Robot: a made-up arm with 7 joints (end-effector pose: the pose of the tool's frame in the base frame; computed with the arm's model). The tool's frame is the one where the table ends. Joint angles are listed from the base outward.
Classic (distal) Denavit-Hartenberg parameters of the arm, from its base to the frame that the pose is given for. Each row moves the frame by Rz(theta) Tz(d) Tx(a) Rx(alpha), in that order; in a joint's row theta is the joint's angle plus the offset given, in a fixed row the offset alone. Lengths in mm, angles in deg.
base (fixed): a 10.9; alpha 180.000; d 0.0; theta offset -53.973
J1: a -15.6; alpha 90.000; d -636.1; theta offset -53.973
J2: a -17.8; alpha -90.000; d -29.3; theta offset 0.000
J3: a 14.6; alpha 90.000; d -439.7; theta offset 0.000
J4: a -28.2; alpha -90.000; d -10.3; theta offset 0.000
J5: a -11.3; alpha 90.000; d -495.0; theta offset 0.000
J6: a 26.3; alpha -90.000; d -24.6; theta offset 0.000
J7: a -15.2; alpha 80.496; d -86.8; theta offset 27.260
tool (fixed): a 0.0; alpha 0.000; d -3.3; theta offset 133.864
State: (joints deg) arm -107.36 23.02 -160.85 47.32 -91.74 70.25 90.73
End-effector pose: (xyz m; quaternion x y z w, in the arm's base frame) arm 0.0026 -0.0742 1.5152 0.4328 0.8902 0.0435 0.1350
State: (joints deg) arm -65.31 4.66 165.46 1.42 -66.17 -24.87 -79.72
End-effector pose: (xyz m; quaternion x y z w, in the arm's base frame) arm -0.0031 0.0101 1.6593 -0.5272 0.6923 0.4530 0.1937
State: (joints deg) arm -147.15 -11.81 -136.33 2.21 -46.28 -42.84 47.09
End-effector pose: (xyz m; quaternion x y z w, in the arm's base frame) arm 0.1628 -0.1068 1.6363 0.2573 0.5168 0.1622 0.8003
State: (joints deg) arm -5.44 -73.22 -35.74 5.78 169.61 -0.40 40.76
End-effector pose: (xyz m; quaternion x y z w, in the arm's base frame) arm -0.9797 -0.1100 0.9434 0.8175 -0.1525 0.1308 0.5397
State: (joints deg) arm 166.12 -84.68 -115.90 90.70 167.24 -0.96 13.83
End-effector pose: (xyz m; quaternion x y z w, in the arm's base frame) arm 0.6174 -0.3784 0.3959 0.2369 -0.0254 0.9496 0.2036
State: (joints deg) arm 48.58 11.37 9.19 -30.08 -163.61 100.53 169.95
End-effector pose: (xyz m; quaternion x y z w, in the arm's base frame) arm -0.0529 0.1314 1.4536 -0.3918 0.3879 -0.3984 0.7330
